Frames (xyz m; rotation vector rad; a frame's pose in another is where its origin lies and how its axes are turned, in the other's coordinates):
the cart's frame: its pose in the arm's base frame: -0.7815 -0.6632 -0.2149 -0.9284 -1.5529 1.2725
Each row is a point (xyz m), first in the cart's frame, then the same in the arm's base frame.
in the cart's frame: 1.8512 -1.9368 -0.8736
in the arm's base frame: -0.5580 0.9649 2.0744
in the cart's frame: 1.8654 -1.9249 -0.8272
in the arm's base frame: -0.6064 0.9660 2.0620
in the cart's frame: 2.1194 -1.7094 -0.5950
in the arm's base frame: -0.9050 1.1718 1.8792
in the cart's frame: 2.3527 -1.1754 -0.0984
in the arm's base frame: -1.4446 1.3370 1.3618
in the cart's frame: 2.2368 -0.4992 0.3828
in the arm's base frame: -1.8576 1.2084 0.6441
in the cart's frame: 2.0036 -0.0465 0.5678
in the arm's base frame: -1.9548 1.0198 0.1456
